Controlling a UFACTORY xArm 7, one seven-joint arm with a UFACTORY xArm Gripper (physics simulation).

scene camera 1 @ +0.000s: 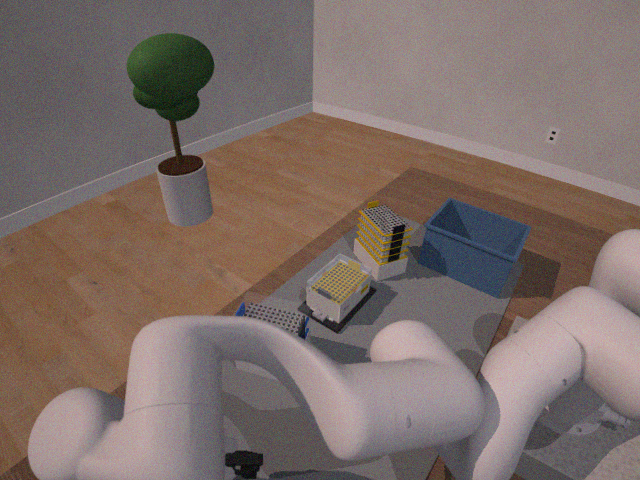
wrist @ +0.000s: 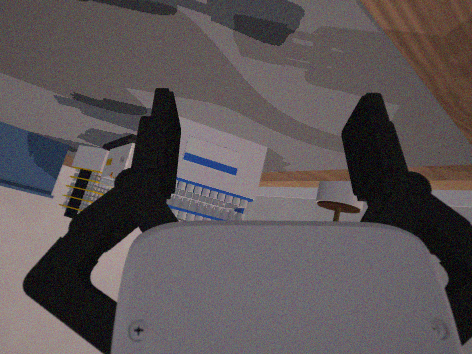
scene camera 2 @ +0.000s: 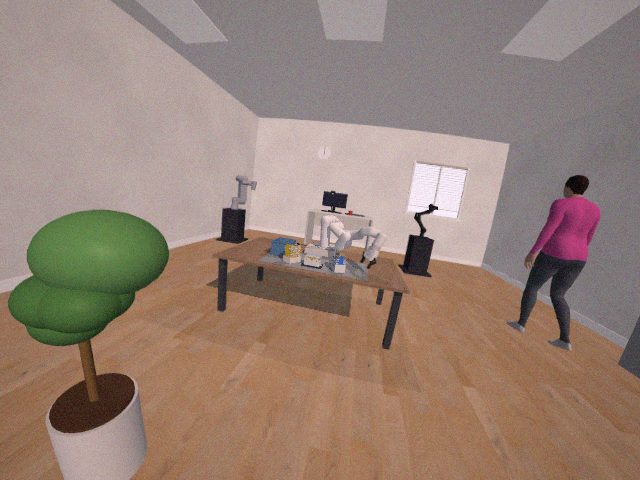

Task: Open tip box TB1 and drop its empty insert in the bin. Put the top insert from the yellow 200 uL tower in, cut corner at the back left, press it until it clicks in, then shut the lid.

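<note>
The tip box TB1 (scene camera 1: 338, 294) (scene camera 2: 312, 260) is white with a clear lid, which looks shut over a yellow gridded insert. It stands on a dark base and is partly hidden in the wrist view. The yellow tower (scene camera 1: 385, 237) (scene camera 2: 292, 252) (wrist: 82, 187) stands beside it, a stack of yellow-edged inserts on a white base. The blue bin (scene camera 1: 465, 258) (scene camera 2: 281, 246) (wrist: 30, 162) is beyond the tower. My gripper (wrist: 264, 110) (scene camera 2: 368, 262) is open and empty, away from the tip box, past the blue tower. Its black part shows at the bottom of scene camera 1.
A blue-edged tower (scene camera 1: 273, 316) (scene camera 2: 339, 264) (wrist: 220, 160) stands on the near side of the tip box. My arm (scene camera 1: 408, 403) crosses the front of scene camera 1 and hides part of that tower and the grey mat (scene camera 1: 423, 315). A person (scene camera 2: 568, 232) stands right of the table.
</note>
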